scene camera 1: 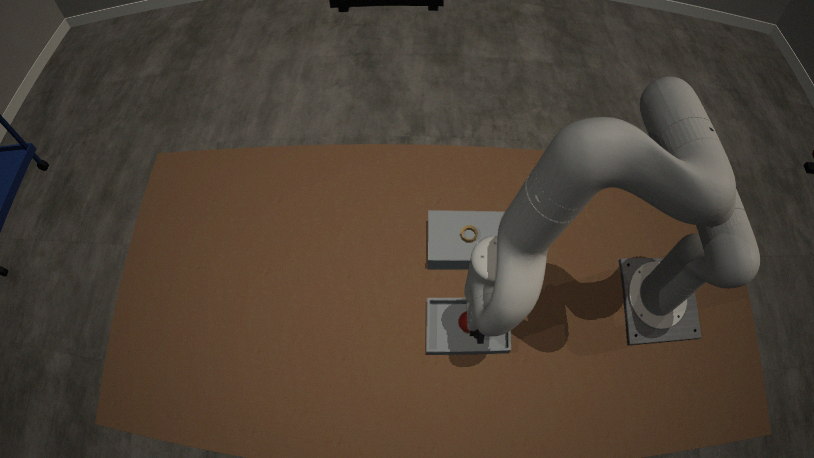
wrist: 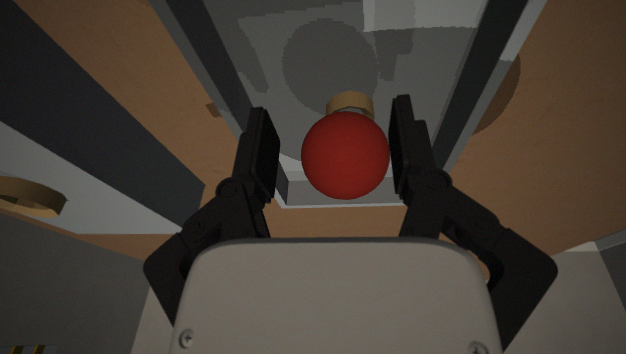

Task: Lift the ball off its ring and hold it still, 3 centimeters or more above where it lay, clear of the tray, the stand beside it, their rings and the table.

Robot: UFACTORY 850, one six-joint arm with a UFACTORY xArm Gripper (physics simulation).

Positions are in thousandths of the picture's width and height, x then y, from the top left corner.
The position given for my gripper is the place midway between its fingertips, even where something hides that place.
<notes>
I see my gripper (wrist: 528, 338), a red ball (wrist: 552, 439), a grey stand (scene camera 1: 556, 514) and a grey tray (scene camera 1: 546, 735).
The grey stand is seen too in the wrist view (wrist: 133, 462). The grey tray also shows in the wrist view (wrist: 480, 194).
</notes>
